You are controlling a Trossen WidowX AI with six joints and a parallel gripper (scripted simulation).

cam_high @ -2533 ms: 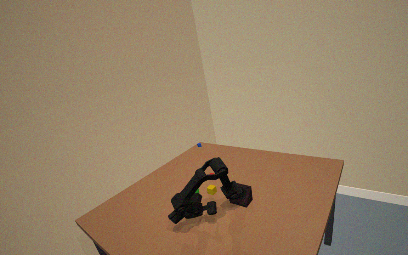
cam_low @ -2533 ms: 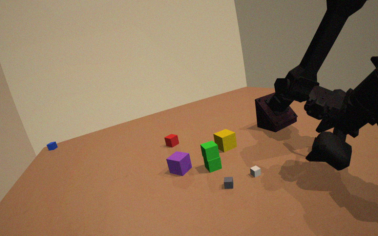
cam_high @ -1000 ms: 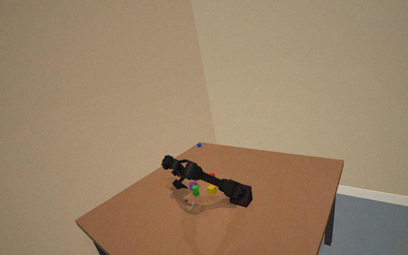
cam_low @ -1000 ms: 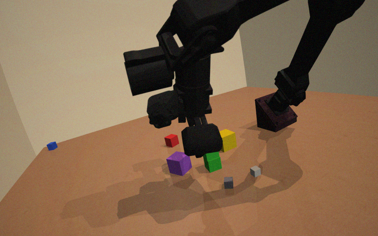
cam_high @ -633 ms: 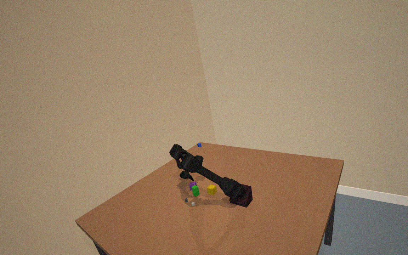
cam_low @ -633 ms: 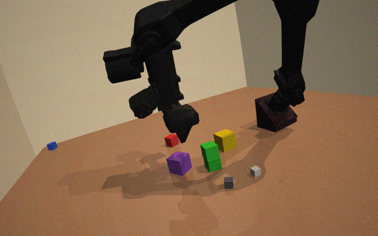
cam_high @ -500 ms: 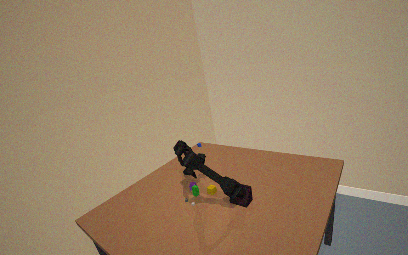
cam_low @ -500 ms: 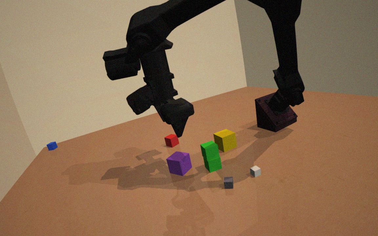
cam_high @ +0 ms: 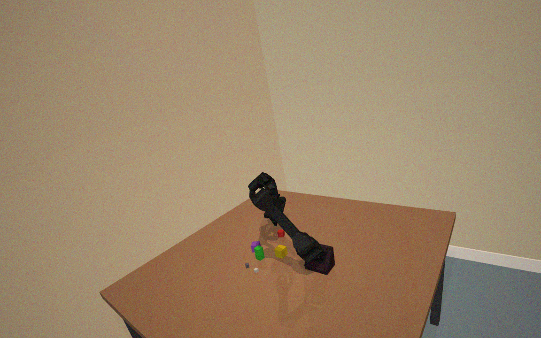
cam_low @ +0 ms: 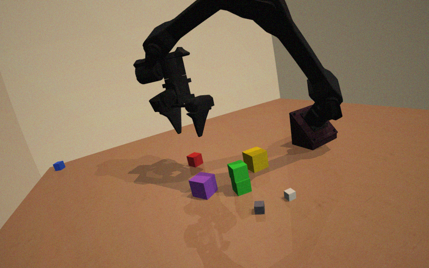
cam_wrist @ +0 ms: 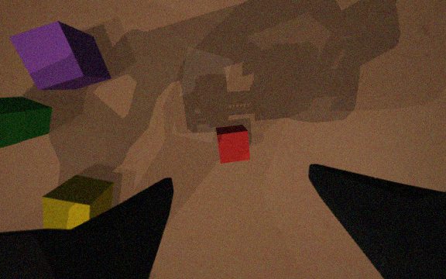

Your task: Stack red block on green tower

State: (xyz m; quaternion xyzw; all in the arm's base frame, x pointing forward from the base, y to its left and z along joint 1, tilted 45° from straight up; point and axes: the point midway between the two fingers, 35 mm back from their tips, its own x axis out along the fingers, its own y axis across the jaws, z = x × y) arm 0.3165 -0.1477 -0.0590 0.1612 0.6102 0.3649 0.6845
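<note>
Right now the red block is 70 mm below my gripper tip. The rest, counted from my gripper tip: purple cube (40 mm ahead, 160 mm to the left, 70 mm below); then yellow block (100 mm behind, 140 mm to the left, 70 mm below); then small grey cube (280 mm to the left, 80 mm below).
</note>
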